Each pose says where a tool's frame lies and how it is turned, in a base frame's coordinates. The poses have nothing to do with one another.
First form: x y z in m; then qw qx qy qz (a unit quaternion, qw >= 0).
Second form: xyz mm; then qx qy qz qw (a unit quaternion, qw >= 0). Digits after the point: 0 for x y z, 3 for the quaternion.
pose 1, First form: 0.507 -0.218 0.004 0.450 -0.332 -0.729 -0.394
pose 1, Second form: 507 -218 4 -0.332 -0.729 -0.394 0.450
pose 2, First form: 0.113 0.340 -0.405 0.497 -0.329 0.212 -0.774
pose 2, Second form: 113 340 -405 -0.329 0.212 -0.774 0.497
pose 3, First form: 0.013 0.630 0.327 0.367 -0.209 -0.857 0.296
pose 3, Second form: 13 630 327 -0.209 -0.857 0.296 0.367
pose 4, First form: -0.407 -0.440 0.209 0.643 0.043 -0.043 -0.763
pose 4, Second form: -407 -440 209 0.043 -0.043 -0.763 0.643
